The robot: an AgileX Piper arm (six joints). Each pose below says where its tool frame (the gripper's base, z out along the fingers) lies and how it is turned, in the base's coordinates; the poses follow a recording.
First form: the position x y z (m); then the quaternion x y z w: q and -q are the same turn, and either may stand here.
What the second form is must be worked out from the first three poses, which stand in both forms.
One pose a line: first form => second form
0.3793, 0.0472, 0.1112, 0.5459, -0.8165, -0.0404, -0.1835 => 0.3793, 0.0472, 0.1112, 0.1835, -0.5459, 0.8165, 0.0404
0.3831, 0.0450, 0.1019, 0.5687, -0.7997, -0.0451, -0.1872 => 0.3831, 0.0450, 0.1019, 0.1872, -0.5687, 0.7997, 0.0451
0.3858, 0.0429, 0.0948, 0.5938, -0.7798, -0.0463, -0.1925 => 0.3858, 0.0429, 0.0948, 0.1925, -0.5938, 0.7798, 0.0463
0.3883, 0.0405, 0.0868, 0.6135, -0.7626, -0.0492, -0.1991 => 0.3883, 0.0405, 0.0868, 0.1991, -0.6135, 0.7626, 0.0492
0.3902, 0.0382, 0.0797, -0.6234, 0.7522, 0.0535, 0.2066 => 0.3902, 0.0382, 0.0797, 0.2066, -0.6234, 0.7522, 0.0535
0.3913, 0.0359, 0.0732, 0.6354, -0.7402, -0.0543, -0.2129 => 0.3913, 0.0359, 0.0732, 0.2129, -0.6354, 0.7402, 0.0543
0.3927, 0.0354, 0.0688, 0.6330, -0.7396, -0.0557, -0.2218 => 0.3927, 0.0354, 0.0688, 0.2218, -0.6330, 0.7396, 0.0557
